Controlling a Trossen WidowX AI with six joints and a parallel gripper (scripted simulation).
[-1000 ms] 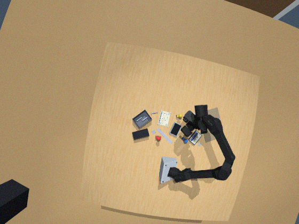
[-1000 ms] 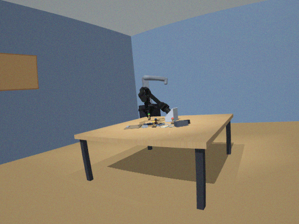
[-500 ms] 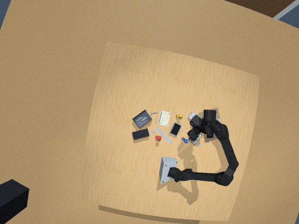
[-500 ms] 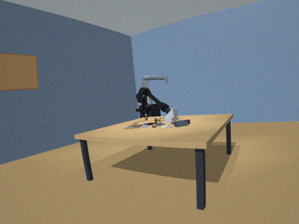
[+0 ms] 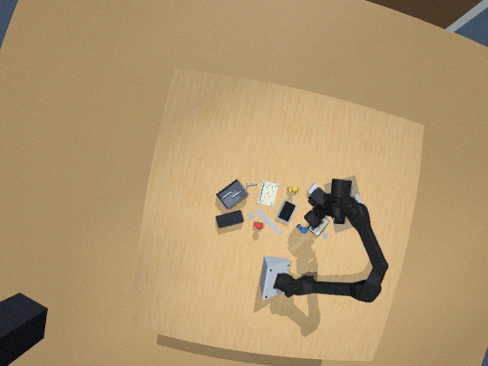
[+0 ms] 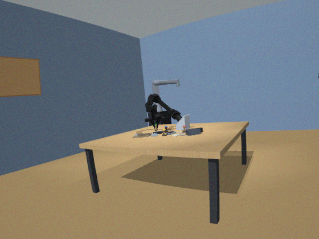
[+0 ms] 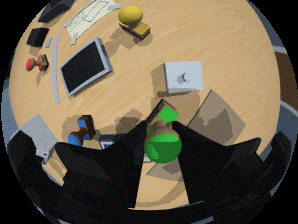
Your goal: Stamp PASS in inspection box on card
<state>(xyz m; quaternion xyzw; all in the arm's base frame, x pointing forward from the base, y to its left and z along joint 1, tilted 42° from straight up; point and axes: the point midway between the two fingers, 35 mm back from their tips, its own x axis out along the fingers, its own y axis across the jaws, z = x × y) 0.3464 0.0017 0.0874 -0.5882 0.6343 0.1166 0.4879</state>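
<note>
Right now the white block is 5 cm ahead of my gripper tip, 2 cm to the left of it and 5 cm below it. From my gripper tip the other things lie so: yellow-knobbed stamp (3 cm ahead, 12 cm to the left, 5 cm below); green stamp (right at my gripper tip); blue-and-white box (8 cm behind, 5 cm to the right, 5 cm below).
</note>
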